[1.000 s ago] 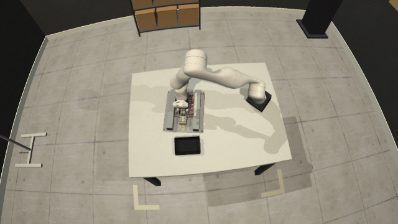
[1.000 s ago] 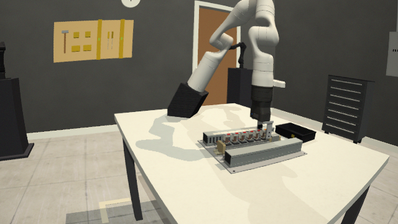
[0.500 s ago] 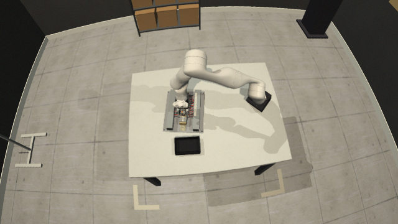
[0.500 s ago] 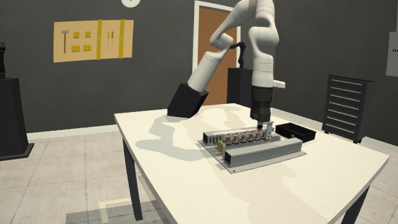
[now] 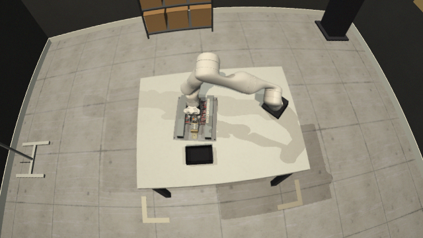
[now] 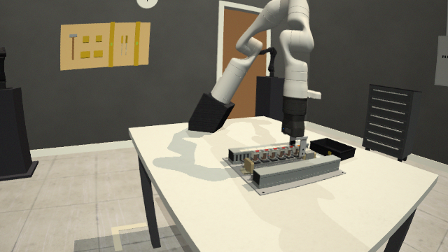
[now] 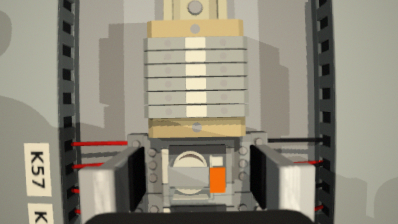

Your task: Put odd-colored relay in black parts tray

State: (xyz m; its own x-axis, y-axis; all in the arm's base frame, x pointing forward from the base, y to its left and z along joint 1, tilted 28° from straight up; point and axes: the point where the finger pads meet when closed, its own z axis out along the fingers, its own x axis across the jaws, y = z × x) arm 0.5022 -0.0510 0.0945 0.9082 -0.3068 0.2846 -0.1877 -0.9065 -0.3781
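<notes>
My gripper is now 10 mm above the clear relay. Round my hand: black parts tray 10 mm ahead, 220 mm to the left, 40 mm below; then relay panel 10 mm behind, 40 mm to the right, 30 mm below.
</notes>
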